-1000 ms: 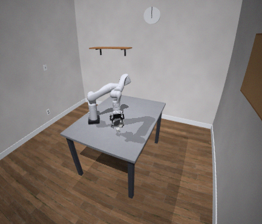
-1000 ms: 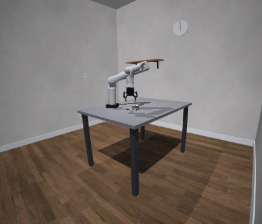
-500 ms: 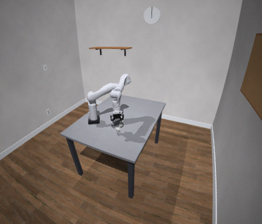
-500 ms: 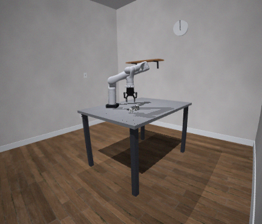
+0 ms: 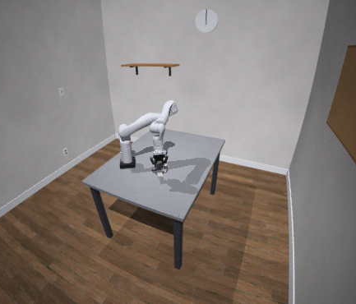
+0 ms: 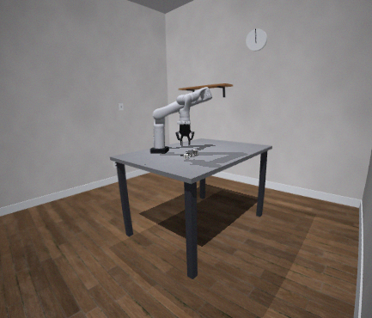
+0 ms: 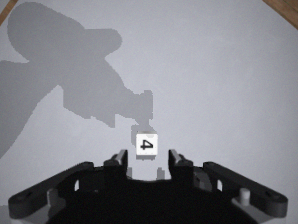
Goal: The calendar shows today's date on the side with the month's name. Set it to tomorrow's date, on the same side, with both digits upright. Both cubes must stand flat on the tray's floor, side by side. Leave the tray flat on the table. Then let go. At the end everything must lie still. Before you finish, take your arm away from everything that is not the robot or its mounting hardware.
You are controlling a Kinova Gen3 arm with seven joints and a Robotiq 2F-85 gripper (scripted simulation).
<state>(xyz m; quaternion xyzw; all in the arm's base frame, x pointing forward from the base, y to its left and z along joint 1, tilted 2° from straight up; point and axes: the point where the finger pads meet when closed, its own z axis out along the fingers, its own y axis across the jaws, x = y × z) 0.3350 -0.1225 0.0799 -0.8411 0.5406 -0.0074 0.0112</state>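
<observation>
The white digit cube is 9 cm below my hand. Round my hand: calendar tray: 11 cm to the left, 10 cm below.
</observation>
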